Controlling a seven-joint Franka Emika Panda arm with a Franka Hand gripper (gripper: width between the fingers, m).
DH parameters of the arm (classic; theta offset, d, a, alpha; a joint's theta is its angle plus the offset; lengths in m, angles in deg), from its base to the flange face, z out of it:
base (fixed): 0 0 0 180
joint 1: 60.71 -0.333 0 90
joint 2: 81.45 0 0 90
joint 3: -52.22 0.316 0.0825 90
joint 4: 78.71 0 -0.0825 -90
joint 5: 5.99 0.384 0 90
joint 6: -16.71 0 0.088 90
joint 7: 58.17 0.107 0 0
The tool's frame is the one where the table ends.
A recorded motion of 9 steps. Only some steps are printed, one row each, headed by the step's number.
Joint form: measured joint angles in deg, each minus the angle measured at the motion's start. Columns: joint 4, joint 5, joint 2, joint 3, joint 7, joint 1, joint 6.
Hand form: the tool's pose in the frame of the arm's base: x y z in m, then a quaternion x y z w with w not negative. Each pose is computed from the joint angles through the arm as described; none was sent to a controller.
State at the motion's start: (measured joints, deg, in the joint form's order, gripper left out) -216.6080 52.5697 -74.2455 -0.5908 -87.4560 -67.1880 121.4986
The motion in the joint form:
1: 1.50 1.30 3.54 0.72 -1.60 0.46 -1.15
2: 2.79 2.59 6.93 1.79 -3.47 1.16 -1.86
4: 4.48 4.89 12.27 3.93 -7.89 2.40 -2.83
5: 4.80 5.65 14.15 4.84 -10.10 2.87 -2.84
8: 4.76 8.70 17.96 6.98 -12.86 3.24 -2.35
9: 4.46 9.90 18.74 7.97 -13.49 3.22 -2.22
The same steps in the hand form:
1: 0.3578 -0.2773 0.2566 -0.79974 0.40061 -0.00699 0.44708
2: 0.3631 -0.2789 0.2440 -0.80558 0.39546 -0.00232 0.44118
4: 0.3703 -0.2777 0.2195 -0.81734 0.37718 0.00202 0.43553
5: 0.3712 -0.2761 0.2083 -0.82333 0.36720 0.00275 0.43276
8: 0.3734 -0.2658 0.1815 -0.82534 0.36403 0.00787 0.43156
9: 0.3751 -0.2584 0.1736 -0.82404 0.36270 0.00989 0.43510

